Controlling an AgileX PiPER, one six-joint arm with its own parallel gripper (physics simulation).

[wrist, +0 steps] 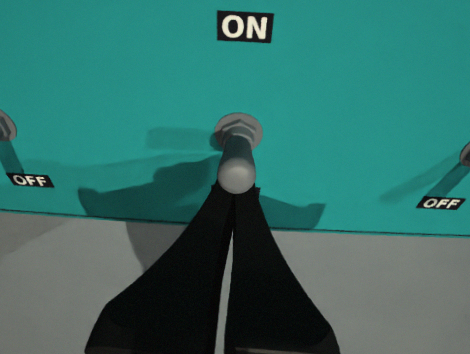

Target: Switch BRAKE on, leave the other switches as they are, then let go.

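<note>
A toggle switch with a grey round-tipped lever [237, 175] stands out from the teal panel [350, 90] in the middle of the wrist view. Its lever points outward and appears tilted somewhat down, away from the ON label [245, 27] above it. No name label shows, so I cannot read whether this is BRAKE. My gripper [235, 190] is shut, with its black fingertips together directly below the lever tip, touching or very close to it. Nothing shows between the fingers. The lever tip partly hides the fingertips, and the fingers hide the panel area below this switch.
Part of another switch [5, 127] shows at the left edge, with an OFF label [30, 180] below it. Part of a third switch [466, 154] shows at the right edge, above another OFF label [441, 203]. A grey surface [400, 295] lies below the panel's lower edge.
</note>
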